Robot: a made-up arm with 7 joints.
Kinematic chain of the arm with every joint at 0, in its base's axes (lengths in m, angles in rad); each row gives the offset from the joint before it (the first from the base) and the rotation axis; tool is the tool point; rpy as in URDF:
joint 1: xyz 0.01 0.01 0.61 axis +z
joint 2: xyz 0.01 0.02 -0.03 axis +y
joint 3: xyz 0 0.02 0.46 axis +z
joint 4: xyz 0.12 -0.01 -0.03 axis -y
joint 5: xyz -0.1 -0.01 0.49 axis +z
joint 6: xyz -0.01 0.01 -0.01 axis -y
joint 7: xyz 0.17 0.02 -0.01 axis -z
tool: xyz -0.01 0.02 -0.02 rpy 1.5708 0 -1.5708
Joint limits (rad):
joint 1: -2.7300..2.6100
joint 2: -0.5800..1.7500
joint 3: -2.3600..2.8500
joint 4: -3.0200..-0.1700
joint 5: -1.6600..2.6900
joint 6: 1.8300..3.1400
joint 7: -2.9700..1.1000
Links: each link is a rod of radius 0.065 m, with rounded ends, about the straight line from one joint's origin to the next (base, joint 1, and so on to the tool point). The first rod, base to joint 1, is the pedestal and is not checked.
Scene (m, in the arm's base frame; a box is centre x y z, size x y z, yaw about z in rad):
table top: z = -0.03
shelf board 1: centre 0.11 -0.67 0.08 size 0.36 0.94 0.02 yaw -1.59
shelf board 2: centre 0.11 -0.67 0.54 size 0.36 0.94 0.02 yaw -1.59
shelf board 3: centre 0.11 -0.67 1 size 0.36 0.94 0.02 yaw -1.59
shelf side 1: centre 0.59 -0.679 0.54 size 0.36 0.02 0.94 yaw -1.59
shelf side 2: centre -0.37 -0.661 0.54 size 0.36 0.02 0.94 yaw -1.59
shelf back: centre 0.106 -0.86 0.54 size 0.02 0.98 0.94 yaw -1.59
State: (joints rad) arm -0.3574 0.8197 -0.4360 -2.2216 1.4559 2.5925 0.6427
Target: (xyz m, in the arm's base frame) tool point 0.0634 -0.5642 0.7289
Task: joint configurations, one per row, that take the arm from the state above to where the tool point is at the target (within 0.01 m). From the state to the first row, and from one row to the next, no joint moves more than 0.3 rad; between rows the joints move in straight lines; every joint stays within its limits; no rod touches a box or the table.
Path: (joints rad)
1: -0.2358 0.5398 -0.1730 -2.3375 1.6894 2.5824 0.4962
2: -0.1141 0.2598 0.0900 -2.4533 1.9230 2.5723 0.3496
3: 0.0075 -0.0201 0.3531 -2.5692 2.1565 2.5622 0.2031
4: 0.1291 -0.3001 0.6161 -2.6851 2.3900 2.5521 0.0565
5: 0.2507 -0.5800 0.8791 -2.8010 2.6236 2.5420 -0.0900
6: 0.0995 -0.4581 0.6606 -2.6783 2.3296 2.6616 -0.0267
7: -0.0517 -0.3362 0.4421 -2.5557 2.0356 2.7812 0.0366
8: -0.2029 -0.2143 0.2236 -2.4331 1.7416 2.9008 0.1000
9: -0.3541 -0.0924 0.0050 -2.3105 1.4477 3.0204 0.1633
10: -0.5053 0.0295 -0.2135 -2.1878 1.1537 3.1400 0.2266
11: -0.4991 0.0177 -0.4499 -2.2876 1.4072 3.1400 0.4301
12: -0.4929 0.0060 -0.6863 -2.3874 1.6607 3.1400 0.6336

